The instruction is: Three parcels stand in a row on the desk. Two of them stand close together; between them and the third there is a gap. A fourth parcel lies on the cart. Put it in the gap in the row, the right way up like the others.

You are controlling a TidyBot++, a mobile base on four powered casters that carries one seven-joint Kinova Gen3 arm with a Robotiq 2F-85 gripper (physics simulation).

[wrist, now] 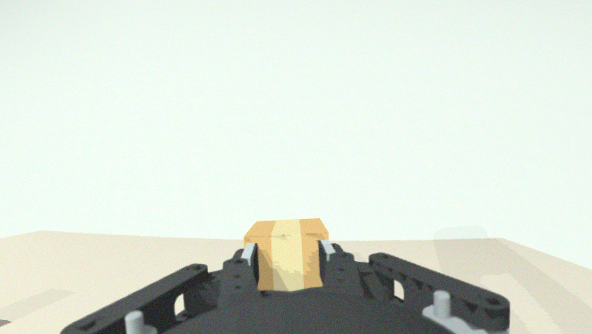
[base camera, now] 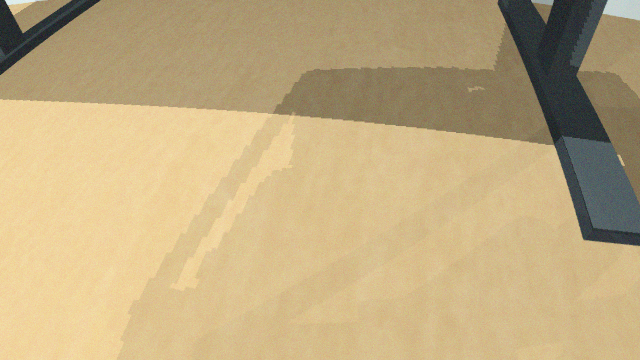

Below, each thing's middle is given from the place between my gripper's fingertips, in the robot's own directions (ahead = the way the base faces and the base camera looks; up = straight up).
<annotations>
Right now my hand is 2 cm short of the brown cardboard parcel [wrist: 288, 256] and 1 cm above it.
</annotations>
